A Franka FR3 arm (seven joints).
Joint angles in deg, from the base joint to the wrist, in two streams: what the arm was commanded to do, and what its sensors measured. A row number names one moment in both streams.
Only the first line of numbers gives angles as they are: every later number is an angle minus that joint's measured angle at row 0.
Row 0, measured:
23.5, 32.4, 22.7, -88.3, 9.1, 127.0, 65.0
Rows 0 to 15, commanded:
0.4, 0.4, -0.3, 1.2, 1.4, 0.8, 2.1
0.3, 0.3, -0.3, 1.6, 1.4, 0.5, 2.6
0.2, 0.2, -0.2, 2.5, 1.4, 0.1, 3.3
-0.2, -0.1, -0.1, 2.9, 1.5, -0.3, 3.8
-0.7, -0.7, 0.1, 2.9, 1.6, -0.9, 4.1
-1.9, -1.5, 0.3, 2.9, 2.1, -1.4, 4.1
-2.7, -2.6, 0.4, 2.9, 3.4, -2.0, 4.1
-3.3, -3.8, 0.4, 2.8, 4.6, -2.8, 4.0
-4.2, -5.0, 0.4, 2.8, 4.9, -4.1, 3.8
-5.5, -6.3, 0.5, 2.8, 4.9, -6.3, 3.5
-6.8, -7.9, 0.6, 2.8, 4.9, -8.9, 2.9
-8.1, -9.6, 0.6, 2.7, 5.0, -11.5, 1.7
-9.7, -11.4, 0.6, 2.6, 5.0, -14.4, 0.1
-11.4, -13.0, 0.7, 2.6, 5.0, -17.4, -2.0
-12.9, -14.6, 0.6, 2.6, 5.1, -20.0, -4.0
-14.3, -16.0, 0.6, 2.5, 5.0, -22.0, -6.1
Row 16, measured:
-9.8, -10.9, 0.0, 4.3, 3.2, -16.3, 0.1
